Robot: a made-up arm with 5 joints.
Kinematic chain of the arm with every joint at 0, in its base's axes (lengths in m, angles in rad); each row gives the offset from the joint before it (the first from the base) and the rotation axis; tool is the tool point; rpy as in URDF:
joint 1: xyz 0.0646 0 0.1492 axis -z
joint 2: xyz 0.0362 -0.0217 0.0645 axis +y
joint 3: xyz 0.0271 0 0.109 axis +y
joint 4: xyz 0.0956 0 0.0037 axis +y
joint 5: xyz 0.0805 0.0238 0 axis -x
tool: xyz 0 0 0 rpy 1.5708 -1.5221 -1.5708
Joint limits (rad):
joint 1: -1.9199..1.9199
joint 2: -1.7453..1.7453
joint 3: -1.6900..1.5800
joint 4: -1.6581..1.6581
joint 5: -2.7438..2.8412
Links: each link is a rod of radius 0.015 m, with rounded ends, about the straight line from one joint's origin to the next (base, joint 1, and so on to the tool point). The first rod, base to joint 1, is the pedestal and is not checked.
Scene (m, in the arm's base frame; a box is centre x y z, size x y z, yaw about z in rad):
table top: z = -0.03
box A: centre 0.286 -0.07 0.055 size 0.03 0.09 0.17 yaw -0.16
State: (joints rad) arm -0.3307 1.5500 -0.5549 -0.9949 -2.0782
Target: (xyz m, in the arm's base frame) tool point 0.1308 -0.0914 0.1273
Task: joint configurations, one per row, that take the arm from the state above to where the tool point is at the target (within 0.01 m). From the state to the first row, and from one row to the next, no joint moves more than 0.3 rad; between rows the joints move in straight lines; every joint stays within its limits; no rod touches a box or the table.
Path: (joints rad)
1: -0.4464 1.4135 -0.2703 -0.8408 -2.2201
2: -0.5621 1.2769 0.0143 -0.6867 -2.3621
3: -0.6778 1.1404 0.2990 -0.5327 -2.5040
4: -0.7935 1.0038 0.5836 -0.3786 -2.6460
5: -0.5008 0.9520 0.7317 -0.4934 -2.5513
6: -0.2081 0.9002 0.8799 -0.6082 -2.4567
7: 0.0845 0.8485 1.0280 -0.7230 -2.3621
8: 0.3772 0.7967 1.1761 -0.8377 -2.2675
9: 0.6699 0.7449 1.3243 -0.9525 -2.1728
10: 0.9626 0.6931 1.4724 -1.0673 -2.0782

